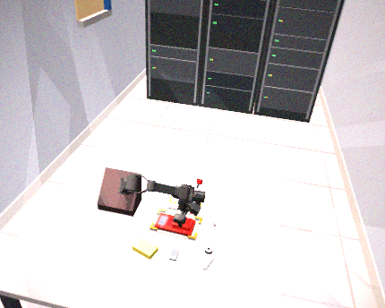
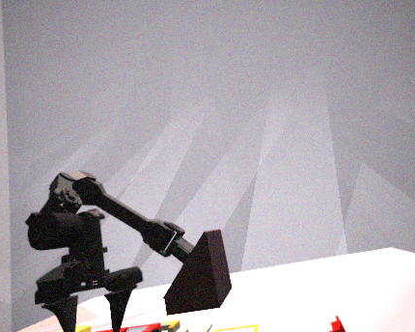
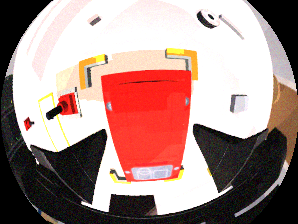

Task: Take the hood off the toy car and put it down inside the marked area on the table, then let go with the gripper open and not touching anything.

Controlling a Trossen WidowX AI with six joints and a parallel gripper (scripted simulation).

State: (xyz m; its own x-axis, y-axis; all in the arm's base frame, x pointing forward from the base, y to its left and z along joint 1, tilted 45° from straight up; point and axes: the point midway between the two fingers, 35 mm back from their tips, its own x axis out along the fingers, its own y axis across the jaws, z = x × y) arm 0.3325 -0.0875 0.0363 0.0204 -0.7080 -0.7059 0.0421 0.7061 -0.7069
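Right now the hood is 1 cm below my gripper tip. From my gripper tip the other things lie so: yellow block 14 cm behind, 19 cm to the right, 4 cm below; then wheel 16 cm ahead, 12 cm to the right, 4 cm below; then white stick 18 cm ahead, 19 cm to the right, 5 cm below.
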